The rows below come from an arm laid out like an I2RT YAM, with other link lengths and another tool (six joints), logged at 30 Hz.
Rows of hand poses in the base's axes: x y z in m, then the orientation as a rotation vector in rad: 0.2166 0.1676 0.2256 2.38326 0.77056 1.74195; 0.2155 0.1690 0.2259 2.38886 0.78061 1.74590; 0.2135 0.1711 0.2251 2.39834 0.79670 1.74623; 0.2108 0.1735 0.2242 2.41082 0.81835 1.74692; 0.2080 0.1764 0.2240 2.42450 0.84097 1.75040; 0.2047 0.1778 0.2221 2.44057 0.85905 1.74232; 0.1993 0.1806 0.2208 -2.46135 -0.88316 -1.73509; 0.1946 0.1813 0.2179 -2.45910 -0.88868 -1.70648; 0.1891 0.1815 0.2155 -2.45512 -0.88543 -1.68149; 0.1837 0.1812 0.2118 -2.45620 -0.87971 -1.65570; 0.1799 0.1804 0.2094 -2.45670 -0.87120 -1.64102; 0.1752 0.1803 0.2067 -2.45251 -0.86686 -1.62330; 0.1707 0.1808 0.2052 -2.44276 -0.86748 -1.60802; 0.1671 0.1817 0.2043 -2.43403 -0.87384 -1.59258; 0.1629 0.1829 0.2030 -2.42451 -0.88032 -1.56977; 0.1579 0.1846 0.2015 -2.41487 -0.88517 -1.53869; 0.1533 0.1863 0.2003 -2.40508 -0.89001 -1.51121; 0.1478 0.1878 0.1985 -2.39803 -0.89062 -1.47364; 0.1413 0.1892 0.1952 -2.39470 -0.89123 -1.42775; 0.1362 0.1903 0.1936 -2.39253 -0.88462 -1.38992; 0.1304 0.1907 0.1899 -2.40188 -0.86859 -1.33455; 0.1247 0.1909 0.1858 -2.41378 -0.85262 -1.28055; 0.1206 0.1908 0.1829 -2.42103 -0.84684 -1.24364
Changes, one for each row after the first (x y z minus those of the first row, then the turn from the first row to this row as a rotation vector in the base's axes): -0.0011 0.0014 0.0003 0.00403 0.00262 0.00940; -0.0031 0.0035 -0.0005 0.00730 0.00932 0.02251; -0.0058 0.0059 -0.0014 0.01181 0.01807 0.04014; -0.0086 0.0088 -0.0016 0.01875 0.02654 0.05965; -0.0119 0.0102 -0.0035 0.02123 0.04012 0.07294; -0.0173 0.0130 -0.0048 0.03167 0.05818 0.09551; -0.0220 0.0137 -0.0077 0.03756 0.07615 0.10739; -0.0275 0.0139 -0.0101 0.04850 0.09204 0.11632; -0.0329 0.0136 -0.0138 0.05799 0.10942 0.12133; -0.0367 0.0128 -0.0162 0.06652 0.11960 0.12243; -0.0414 0.0127 -0.0189 0.07611 0.13095 0.12878; -0.0459 0.0132 -0.0204 0.08543 0.13968 0.13967; -0.0495 0.0141 -0.0213 0.09068 0.14840 0.15191; -0.0537 0.0153 -0.0226 0.09801 0.16198 0.16682; -0.0587 0.0170 -0.0241 0.10821 0.18128 0.18357; -0.0633 0.0187 -0.0253 0.11743 0.19826 0.19935; -0.0688 0.0202 -0.0271 0.12966 0.22288 0.21460; -0.0753 0.0216 -0.0304 0.14106 0.25393 0.22944; -0.0804 0.0227 -0.0320 0.15421 0.28026 0.23857; -0.0862 0.0231 -0.0357 0.16923 0.32109 0.24072; -0.0919 0.0233 -0.0398 0.18163 0.36146 0.24010; -0.0960 0.0232 -0.0427 0.18697 0.38870 0.24176
